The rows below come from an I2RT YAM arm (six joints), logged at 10 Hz.
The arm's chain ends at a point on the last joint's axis. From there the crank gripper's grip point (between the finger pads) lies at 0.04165 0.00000 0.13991 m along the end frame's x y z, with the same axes.
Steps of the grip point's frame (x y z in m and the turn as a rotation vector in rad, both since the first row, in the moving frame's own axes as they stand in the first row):
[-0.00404 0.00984 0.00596 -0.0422 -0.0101 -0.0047]
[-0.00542 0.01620 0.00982 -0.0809 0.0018 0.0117]
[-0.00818 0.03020 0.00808 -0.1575 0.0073 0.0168]
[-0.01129 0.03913 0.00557 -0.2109 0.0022 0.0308]
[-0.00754 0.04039 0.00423 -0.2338 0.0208 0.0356]
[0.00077 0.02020 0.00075 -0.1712 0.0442 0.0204]
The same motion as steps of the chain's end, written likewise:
[-0.00264 0.00412 0.00567 -0.0422 -0.0101 -0.0047]
[-0.00560 0.00441 0.01037 -0.0809 0.0018 0.0117]
[-0.00901 0.00757 0.01017 -0.1575 0.0073 0.0168]
[-0.01112 0.00858 0.00890 -0.2109 0.0022 0.0308]
[-0.00981 0.00657 0.00910 -0.2338 0.0208 0.0356]
[-0.00509 -0.00438 0.00484 -0.1712 0.0442 0.0204]

